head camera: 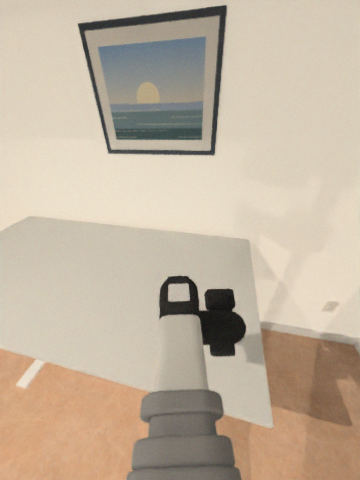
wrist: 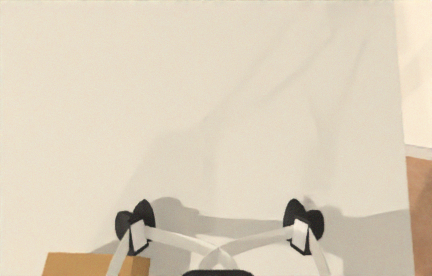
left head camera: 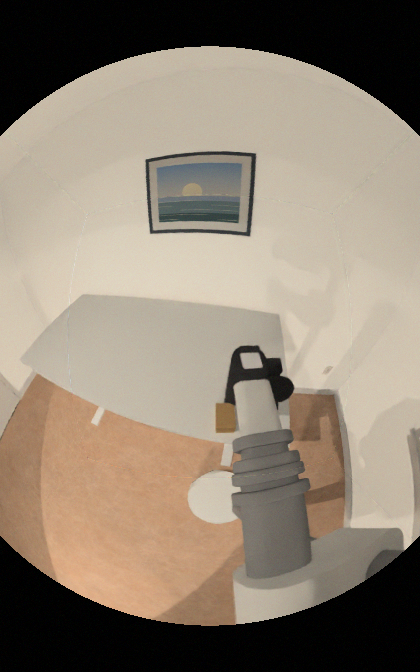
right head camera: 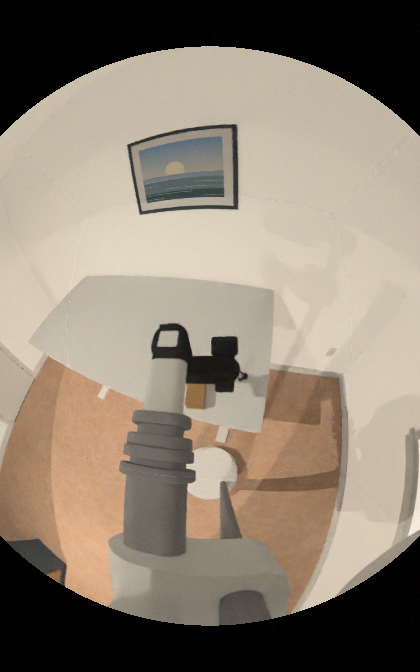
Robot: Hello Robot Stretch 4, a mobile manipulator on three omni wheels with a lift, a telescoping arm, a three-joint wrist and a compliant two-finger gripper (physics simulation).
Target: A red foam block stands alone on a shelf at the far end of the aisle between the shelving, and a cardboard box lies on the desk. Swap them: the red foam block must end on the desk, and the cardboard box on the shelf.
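Frame: origin at the robot's base, x back, y right, z up, level; millimetres.
Seen in the pictures: gripper, between the fingertips: [wrist: 219, 217].
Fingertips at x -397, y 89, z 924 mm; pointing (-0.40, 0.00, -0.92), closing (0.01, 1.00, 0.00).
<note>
A point is followed by its place in that frame.
The cardboard box [left head camera: 225, 418] [right head camera: 195, 396] [wrist: 80, 265] {x -357, y -6, z 972 mm} lies on the grey desk [head camera: 100, 280] {x -654, y -350, z 922 mm} [left head camera: 140, 350] [right head camera: 115, 310] [wrist: 125, 75] {x -564, y -21, z 922 mm}, near its front edge and towards its right end. The arm partly hides it in the left head camera view. In the wrist view part of the box shows at the bottom left, below and left of the fingers. My gripper [wrist: 219, 217] {x -397, y 89, z 924 mm} is open and points down over the desk, with nothing between its fingertips; the box is to the left of the fingers and apart from them. The red foam block and its shelf do not show.
A round white stool [left head camera: 212, 496] [right head camera: 212, 472] stands on the floor before the desk's front edge. A framed picture [head camera: 217, 80] {x -1023, y 170, z 1611 mm} [left head camera: 252, 195] [right head camera: 235, 167] hangs on the wall behind the desk. A dark piece of furniture [right head camera: 35, 552] shows at the lower left of the right head camera view.
</note>
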